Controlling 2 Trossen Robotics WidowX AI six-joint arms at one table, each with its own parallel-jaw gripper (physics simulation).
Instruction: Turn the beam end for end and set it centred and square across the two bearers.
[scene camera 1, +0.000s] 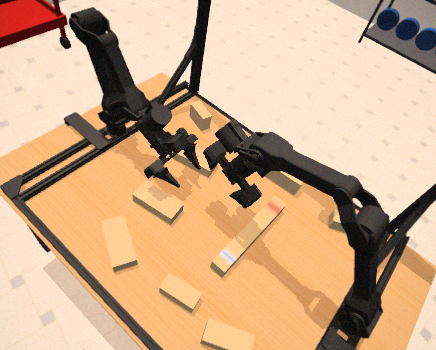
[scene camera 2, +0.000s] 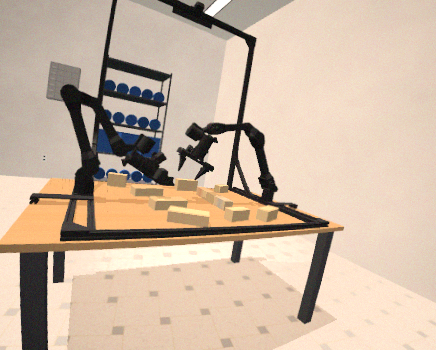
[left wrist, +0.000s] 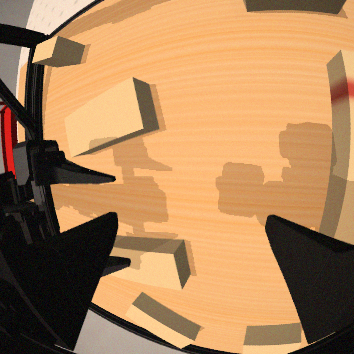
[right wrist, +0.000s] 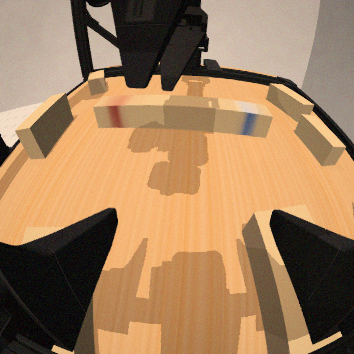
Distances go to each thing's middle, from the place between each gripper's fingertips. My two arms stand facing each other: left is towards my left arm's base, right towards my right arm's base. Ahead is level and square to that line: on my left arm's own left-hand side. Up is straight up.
Scene:
I see my left gripper 15 cm to the right of the beam (scene camera 1: 221, 264), 9 cm above it and 2 cm short of it.
Now: the beam 230 mm to the left of my right hand, 60 mm below it and 20 mm behind it.

